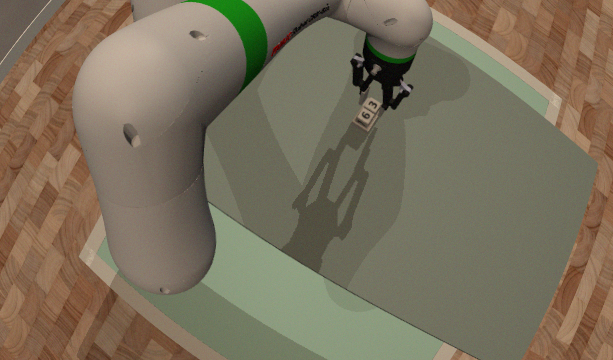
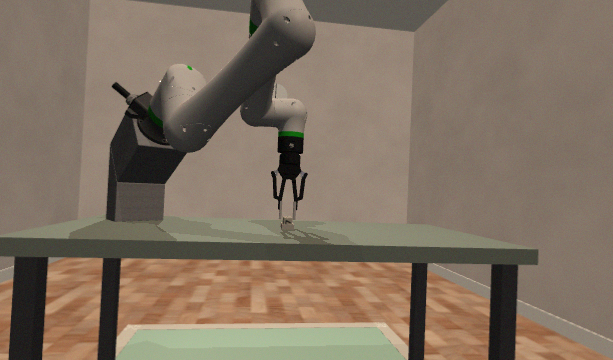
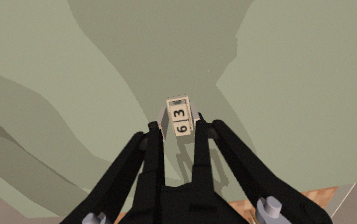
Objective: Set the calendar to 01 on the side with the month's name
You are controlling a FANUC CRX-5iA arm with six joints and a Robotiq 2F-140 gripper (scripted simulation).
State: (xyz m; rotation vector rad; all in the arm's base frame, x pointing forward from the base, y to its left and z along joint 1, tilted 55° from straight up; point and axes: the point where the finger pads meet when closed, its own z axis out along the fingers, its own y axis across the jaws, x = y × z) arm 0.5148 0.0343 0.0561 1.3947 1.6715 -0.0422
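The calendar tray is 50 mm below my hand and 20 mm to the right of it.
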